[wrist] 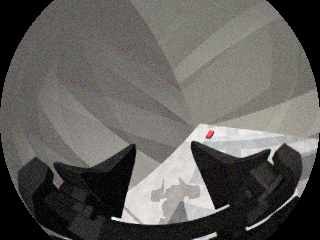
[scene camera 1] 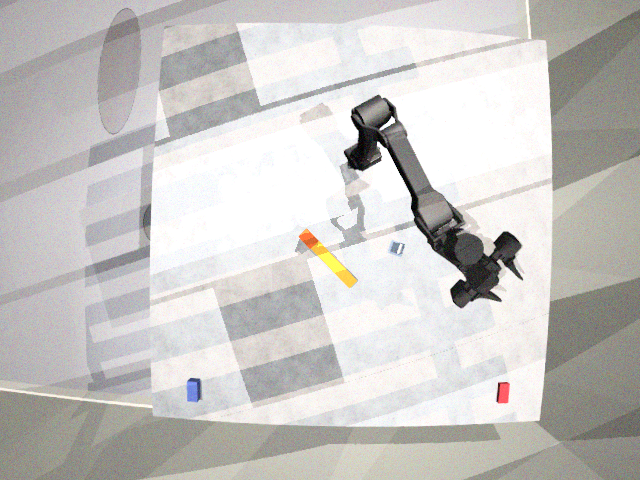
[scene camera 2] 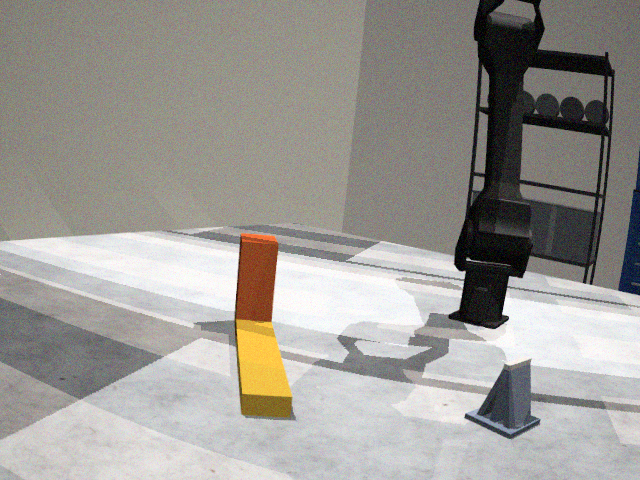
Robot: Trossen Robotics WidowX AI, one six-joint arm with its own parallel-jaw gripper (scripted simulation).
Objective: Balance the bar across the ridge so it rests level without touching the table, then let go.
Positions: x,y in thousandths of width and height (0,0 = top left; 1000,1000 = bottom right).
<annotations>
my gripper: wrist 511,610; scene camera 1 799,605; not seen in scene camera 2 (out of frame)
bar: scene camera 1 480,495; scene camera 2 413,814; not seen in the wrist view (out of frame)
</annotations>
